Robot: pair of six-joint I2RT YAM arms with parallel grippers.
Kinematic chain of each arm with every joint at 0, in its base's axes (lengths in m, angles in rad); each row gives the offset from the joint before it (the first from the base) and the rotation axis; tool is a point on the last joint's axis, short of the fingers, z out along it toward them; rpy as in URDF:
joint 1: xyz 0 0 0.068 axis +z
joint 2: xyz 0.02 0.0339 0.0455 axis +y
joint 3: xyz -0.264 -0.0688 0 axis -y
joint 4: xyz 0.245 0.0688 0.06 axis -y
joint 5: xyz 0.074 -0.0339 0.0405 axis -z
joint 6: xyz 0.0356 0 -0.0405 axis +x
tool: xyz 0 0 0 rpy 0 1.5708 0
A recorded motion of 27 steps. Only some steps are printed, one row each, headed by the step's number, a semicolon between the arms.
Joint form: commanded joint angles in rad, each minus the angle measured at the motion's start. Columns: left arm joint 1, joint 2, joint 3, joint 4, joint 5, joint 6; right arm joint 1, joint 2, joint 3, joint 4, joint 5, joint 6.
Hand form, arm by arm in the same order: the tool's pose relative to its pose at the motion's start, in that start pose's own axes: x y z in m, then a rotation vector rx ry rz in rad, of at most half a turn. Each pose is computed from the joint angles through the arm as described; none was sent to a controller.
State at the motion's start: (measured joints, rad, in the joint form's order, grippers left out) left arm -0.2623 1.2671 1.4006 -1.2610 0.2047 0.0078; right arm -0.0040 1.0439 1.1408 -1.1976 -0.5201 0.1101
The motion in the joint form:
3: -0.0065 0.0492 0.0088 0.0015 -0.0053 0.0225; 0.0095 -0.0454 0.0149 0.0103 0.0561 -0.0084
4: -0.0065 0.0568 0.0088 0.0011 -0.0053 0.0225; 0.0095 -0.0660 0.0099 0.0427 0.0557 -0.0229
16: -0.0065 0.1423 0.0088 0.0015 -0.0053 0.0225; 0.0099 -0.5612 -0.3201 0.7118 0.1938 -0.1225
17: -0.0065 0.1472 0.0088 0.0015 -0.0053 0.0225; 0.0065 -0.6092 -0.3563 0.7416 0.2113 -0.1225
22: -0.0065 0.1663 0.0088 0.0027 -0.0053 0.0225; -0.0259 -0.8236 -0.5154 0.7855 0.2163 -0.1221
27: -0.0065 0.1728 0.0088 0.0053 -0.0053 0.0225; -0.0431 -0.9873 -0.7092 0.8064 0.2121 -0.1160
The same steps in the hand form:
3: -0.0076 0.0012 0.0122 -0.0019 0.0393 0.0205; 0.0038 0.0062 -0.0119 0.0450 -0.0634 -0.0491
4: -0.0085 0.0017 0.0144 -0.0018 0.0472 0.0189; 0.0041 0.0081 -0.0152 0.0407 -0.1052 -0.0862
16: -0.0177 0.0069 0.0397 -0.0004 0.1306 0.0019; 0.0517 0.0171 -0.0502 0.1286 -0.8789 -0.5117
17: -0.0182 0.0072 0.0412 -0.0003 0.1354 0.0009; 0.0593 0.0149 -0.0497 0.1440 -0.9227 -0.5181
22: -0.0200 0.0084 0.0470 0.0000 0.1529 -0.0027; 0.0947 0.0003 -0.0367 0.1685 -1.0247 -0.5366
27: -0.0208 0.0088 0.0490 0.0000 0.1567 -0.0034; 0.1159 -0.0248 0.0009 0.1774 -1.0201 -0.5207

